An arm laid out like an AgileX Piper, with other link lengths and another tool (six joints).
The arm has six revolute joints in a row. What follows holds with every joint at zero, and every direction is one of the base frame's.
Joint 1 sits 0.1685 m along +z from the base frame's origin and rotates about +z.
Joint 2 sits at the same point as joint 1 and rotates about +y.
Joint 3 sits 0.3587 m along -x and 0.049 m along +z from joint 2 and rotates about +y.
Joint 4 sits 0.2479 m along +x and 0.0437 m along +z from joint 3 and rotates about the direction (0.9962, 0, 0.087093).
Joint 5 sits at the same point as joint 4 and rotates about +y.
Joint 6 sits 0.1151 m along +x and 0.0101 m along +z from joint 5 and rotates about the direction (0.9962, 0, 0.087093).
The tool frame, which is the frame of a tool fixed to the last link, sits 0.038 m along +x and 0.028 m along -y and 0.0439 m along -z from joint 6; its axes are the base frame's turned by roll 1.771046, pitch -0.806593 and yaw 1.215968 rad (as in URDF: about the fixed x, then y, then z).
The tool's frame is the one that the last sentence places.
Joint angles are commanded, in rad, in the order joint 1, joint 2, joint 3, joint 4, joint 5, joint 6. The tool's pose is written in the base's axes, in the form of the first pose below.
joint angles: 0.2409 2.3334 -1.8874 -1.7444 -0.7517 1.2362
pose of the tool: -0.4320 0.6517 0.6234; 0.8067 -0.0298 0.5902; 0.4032 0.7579 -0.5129; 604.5 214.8 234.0
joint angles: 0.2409 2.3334 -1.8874 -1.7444 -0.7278 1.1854
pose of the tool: -0.4471 0.6156 0.6490; 0.8200 -0.0078 0.5723; 0.3574 0.7880 -0.5013; 609.0 211.6 235.8
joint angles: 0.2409 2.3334 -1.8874 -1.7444 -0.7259 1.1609
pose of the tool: -0.4600 0.5998 0.6547; 0.8210 0.0065 0.5709; 0.3382 0.8001 -0.4954; 610.2 211.3 236.7
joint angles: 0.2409 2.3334 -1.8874 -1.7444 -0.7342 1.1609
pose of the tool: -0.4655 0.6014 0.6493; 0.8166 0.0091 0.5771; 0.3412 0.7989 -0.4954; 609.4 212.2 236.7
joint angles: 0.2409 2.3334 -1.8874 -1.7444 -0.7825 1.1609
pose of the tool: -0.4971 0.6103 0.6168; 0.7902 0.0248 0.6123; 0.3584 0.7918 -0.4946; 604.3 217.8 236.8
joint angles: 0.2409 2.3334 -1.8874 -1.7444 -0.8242 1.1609
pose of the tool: -0.5232 0.6173 0.5875; 0.7661 0.0387 0.6416; 0.3733 0.7858 -0.4932; 599.7 222.4 237.0
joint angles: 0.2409 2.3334 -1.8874 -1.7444 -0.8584 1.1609
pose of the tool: -0.5438 0.6226 0.5627; 0.7454 0.0504 0.6647; 0.3855 0.7809 -0.4915; 595.8 226.1 237.3
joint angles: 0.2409 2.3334 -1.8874 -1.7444 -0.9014 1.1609
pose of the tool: -0.5686 0.6287 0.5305; 0.7184 0.0653 0.6926; 0.4008 0.7749 -0.4888; 590.8 230.5 237.7
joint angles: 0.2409 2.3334 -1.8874 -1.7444 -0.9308 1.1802
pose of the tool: -0.5731 0.6461 0.5042; 0.7005 0.0670 0.7105; 0.4252 0.7603 -0.4910; 586.4 233.4 237.3
